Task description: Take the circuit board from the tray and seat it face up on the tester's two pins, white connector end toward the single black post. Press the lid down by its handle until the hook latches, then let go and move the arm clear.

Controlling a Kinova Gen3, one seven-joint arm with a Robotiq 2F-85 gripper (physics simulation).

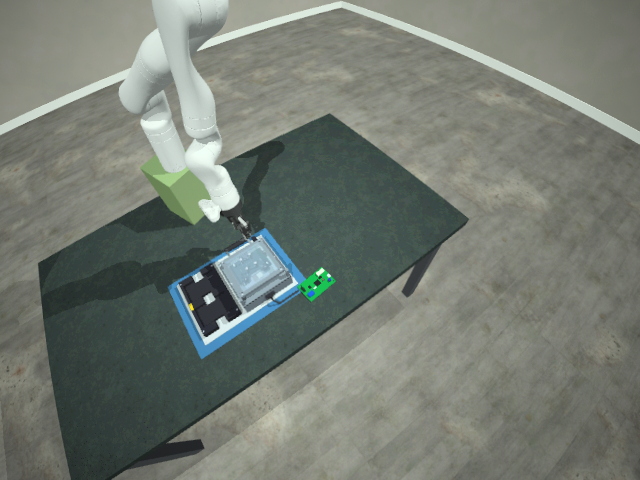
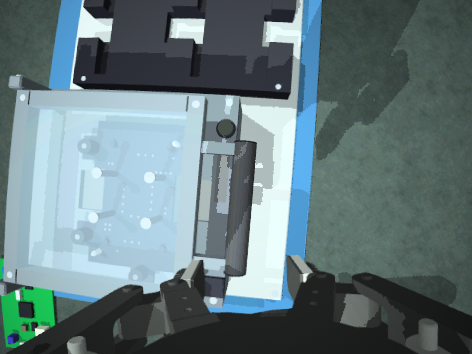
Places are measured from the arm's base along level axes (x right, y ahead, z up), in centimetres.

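Pixels of known places: gripper, fingertip midpoint: (image 1: 243, 233) (image 2: 245, 273); arm's base, origin of the base link: (image 1: 175, 163).
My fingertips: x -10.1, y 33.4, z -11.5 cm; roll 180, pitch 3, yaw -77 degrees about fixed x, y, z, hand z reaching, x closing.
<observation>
Ahead of a thing's pixels: the offset from my fingertips to its top centre. "pt": to the spot under its first point. Level surfaces: height alone.
The green circuit board {dy +23.8, dx -13.4, dz -10.4 cm} (image 1: 309, 292) (image 2: 15, 320) lies on the table outside the tester, beside the blue base's corner, component side up. The black tray {pt dy +12.2, dx +16.7, dz -9.7 cm} (image 1: 219, 298) (image 2: 150, 71) has no board in it. The tester's clear lid {dy +9.7, dx +2.8, dz -1.6 cm} (image 1: 250, 266) (image 2: 196, 175) lies lowered over its bed; pins and post are blurred beneath it, and whether the hook is latched I cannot tell. The dark handle {dy +1.1, dx +3.6, dz -1.6 cm} (image 2: 242, 210) runs along the lid's edge. My gripper (image 1: 251, 238) (image 2: 245, 273) is open and empty at the handle's near end, its fingertips on either side of the handle's line.
The blue base (image 1: 202, 350) (image 2: 306, 150) carries the tray and tester side by side on a white plate. A dark cable or lever (image 1: 281, 300) sticks out near the board. A green block (image 1: 178, 193) stands by the arm's base at the dark table's {dz -11.5 cm} (image 1: 361, 206) back edge.
</observation>
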